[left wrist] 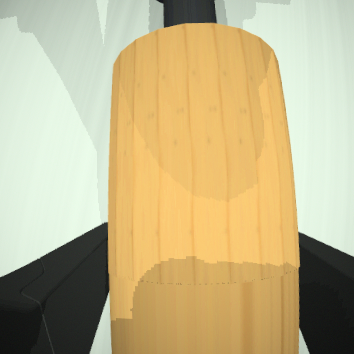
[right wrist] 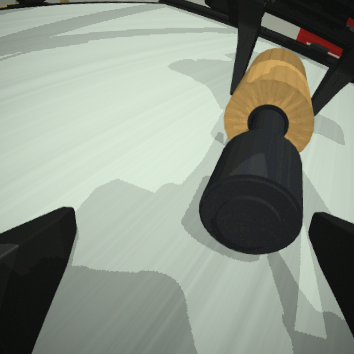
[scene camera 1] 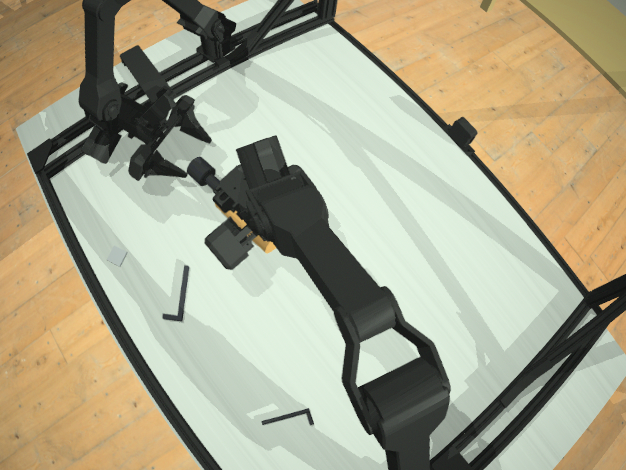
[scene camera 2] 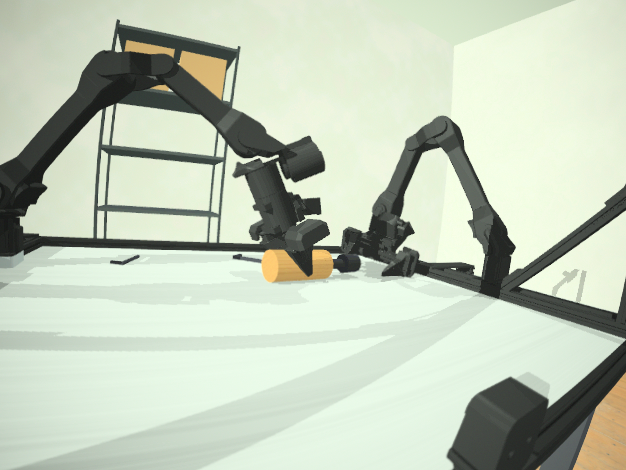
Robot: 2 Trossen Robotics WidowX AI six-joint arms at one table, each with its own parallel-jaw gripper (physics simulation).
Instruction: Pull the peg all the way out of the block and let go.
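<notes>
The orange wooden cylindrical block lies on its side on the table. The black peg stands in the block's end hole; its thick head and part of its narrower shaft show, the rest is hidden inside. My left gripper is shut on the block, one finger on each side. My right gripper is wide open and empty, its fingertips close to the peg's head, which sits nearer the right-hand finger in the right wrist view.
Two dark L-shaped pieces and a small grey square lie on the table. A black frame with struts runs along the table's edges and carries a dark box. A shelf unit stands behind the table.
</notes>
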